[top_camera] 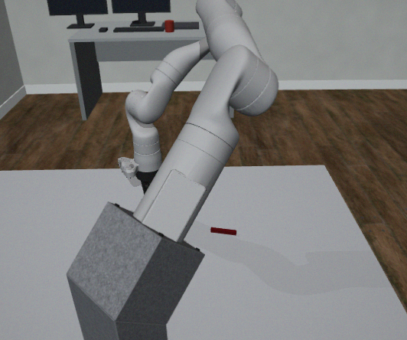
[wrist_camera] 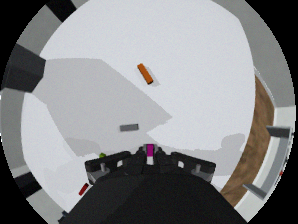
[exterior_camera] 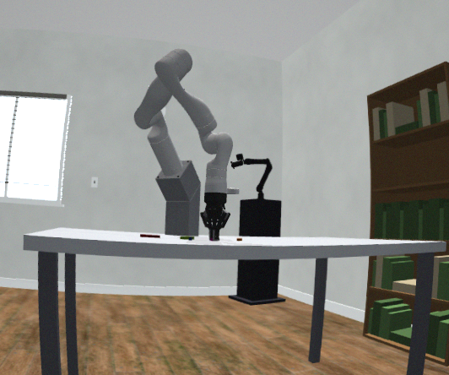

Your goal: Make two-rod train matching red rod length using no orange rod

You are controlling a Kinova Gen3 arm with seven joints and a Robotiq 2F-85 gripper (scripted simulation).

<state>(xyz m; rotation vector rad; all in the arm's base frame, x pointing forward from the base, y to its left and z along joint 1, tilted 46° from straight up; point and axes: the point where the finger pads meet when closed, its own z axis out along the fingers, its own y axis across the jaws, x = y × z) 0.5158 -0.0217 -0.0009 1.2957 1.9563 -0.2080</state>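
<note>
Right now my hand is 4 cm past the grey rod, 3 cm to the right of it and 1 cm above it. The rest, counted from my hand: lime rod 8 cm behind, 6 cm to the right, 1 cm below; then blue rod 2 cm behind, 8 cm to the right, 1 cm below; then magenta rod 1 cm below.
</note>
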